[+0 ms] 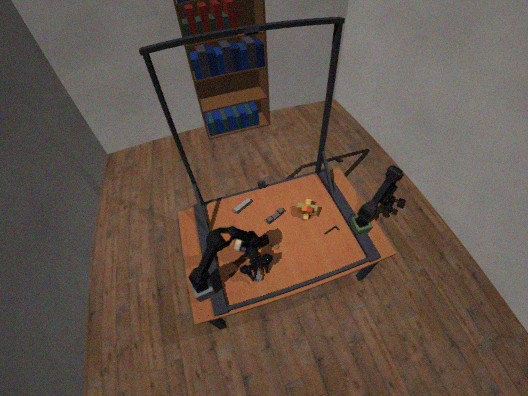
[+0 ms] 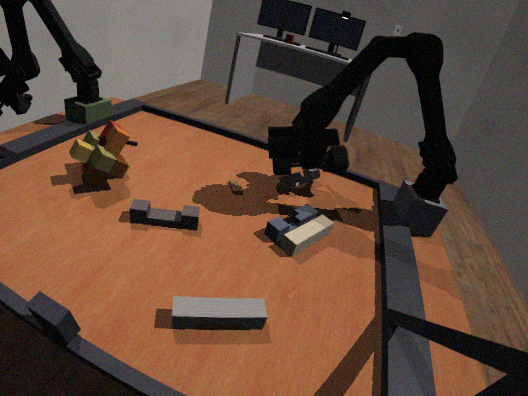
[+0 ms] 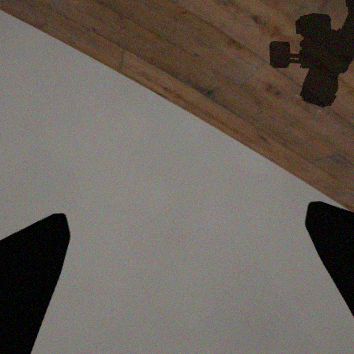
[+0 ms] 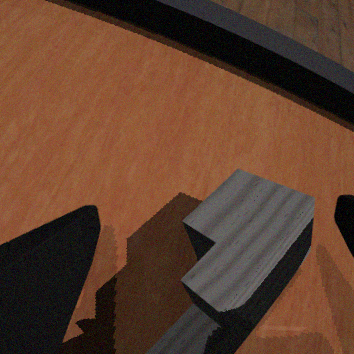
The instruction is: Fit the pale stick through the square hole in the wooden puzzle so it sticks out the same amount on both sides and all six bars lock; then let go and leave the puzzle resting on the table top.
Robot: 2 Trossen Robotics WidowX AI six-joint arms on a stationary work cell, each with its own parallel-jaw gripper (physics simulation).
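Where they show: left gripper, fingertip midpoint: [image 1: 397,202] [image 3: 189,219]; right gripper, fingertip midpoint: [image 1: 260,277] [image 2: 306,171] [image 4: 218,212]; left arm's base, link origin: [image 1: 361,222] [image 2: 88,99]; right arm's base, link origin: [image 1: 201,285] [image 2: 425,194].
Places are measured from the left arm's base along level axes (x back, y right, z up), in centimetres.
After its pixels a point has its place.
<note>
A cluster of yellow, green and orange-red bars [image 1: 307,209] [image 2: 102,156] stands on the table; a square hole cannot be made out. A cream stick [image 1: 239,245] @(x -74.4, y 7.1, z -4.2 cm) [image 2: 311,233] @(x -74.4, y 12.3, z -4.0 cm) lies against a blue-grey notched bar [image 2: 280,227] @(x -68.6, y 14.4, z -4.0 cm). A pale grey stick [image 1: 243,205] @(x -66.7, y 35.0, z -4.1 cm) [image 2: 220,307] @(x -67.3, y 35.9, z -4.0 cm) lies apart. A dark grey notched bar [image 1: 275,215] @(x -48.4, y 22.8, z -5.5 cm) [image 2: 162,216] @(x -48.5, y 23.5, z -5.6 cm) lies between the cluster and the cream stick. My right gripper [image 2: 310,162] @(x -66.8, y -14.7, z -4.8 cm) [image 4: 218,212] @(x -66.8, y -14.7, z -4.8 cm) is open above another grey notched piece [image 2: 299,181] @(x -66.7, y -6.7, z -4.5 cm) [image 4: 250,220] @(x -67.5, y -14.3, z -3.5 cm), which lies between its spread fingers but is not gripped. My left gripper [image 3: 189,219] @(x 37.7, y 11.3, z -8.3 cm) is open and empty, outside the table.
A small wood chip [image 1: 276,246] @(x -53.4, y 1.9, z -6.3 cm) [image 2: 236,187] @(x -54.6, y 3.9, z -6.4 cm) lies near the right gripper. A thin black L-shaped tool [image 1: 331,230] @(x -18.5, y 3.3, z -6.4 cm) lies near the colored cluster. Dark frame rails edge the table [image 1: 300,250] @(x -40.4, y -4.0, z -7.1 cm), with tall posts [image 1: 328,100] @(x -9.1, y 49.9, z 53.8 cm) and a crossbar [image 1: 240,35] @(x -54.7, y 46.1, z 95.1 cm) above one side.
</note>
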